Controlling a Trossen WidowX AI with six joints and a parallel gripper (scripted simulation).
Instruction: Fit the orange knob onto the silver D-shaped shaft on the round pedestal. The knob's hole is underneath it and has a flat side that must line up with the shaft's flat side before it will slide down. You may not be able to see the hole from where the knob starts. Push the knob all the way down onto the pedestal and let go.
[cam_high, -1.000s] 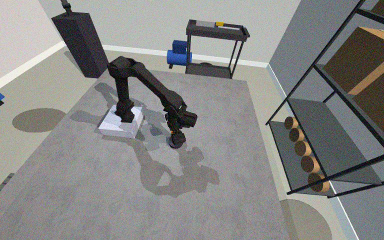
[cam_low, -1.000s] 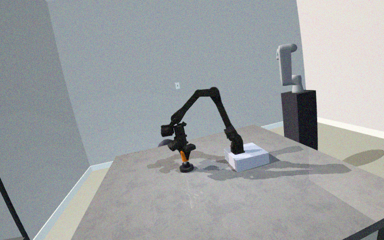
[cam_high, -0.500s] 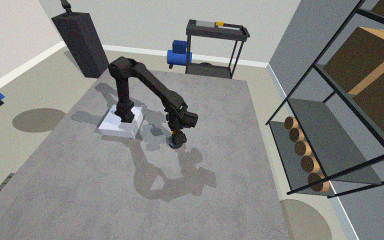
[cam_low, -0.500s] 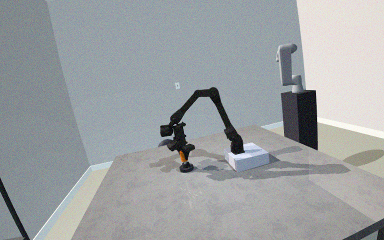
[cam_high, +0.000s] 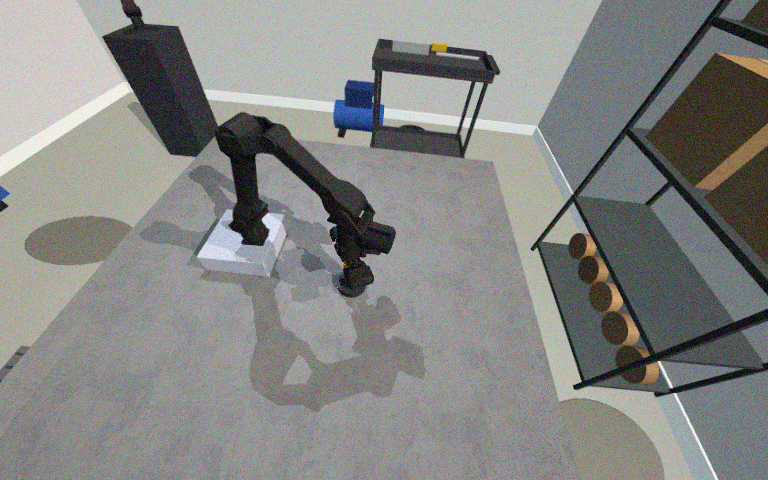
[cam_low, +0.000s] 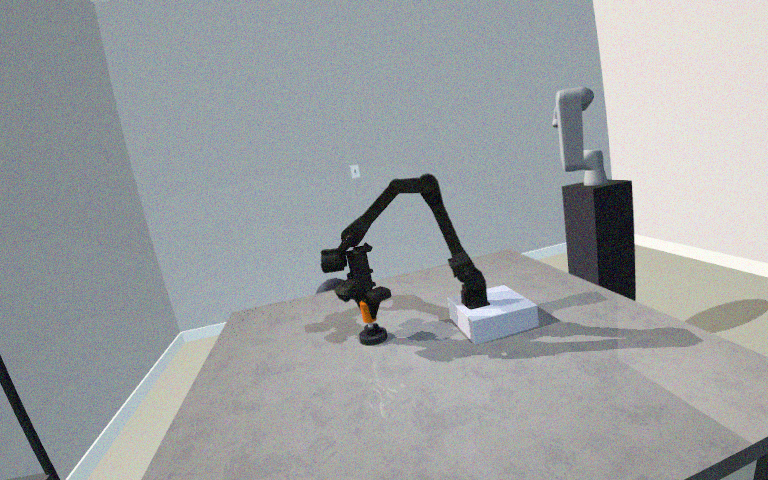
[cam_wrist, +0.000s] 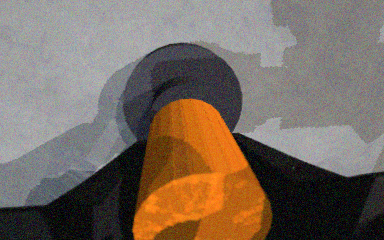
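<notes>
Right now the round black pedestal is 40 mm below my gripper tip. From my gripper tip the other things lie so: orange knob: 30 mm above.
</notes>
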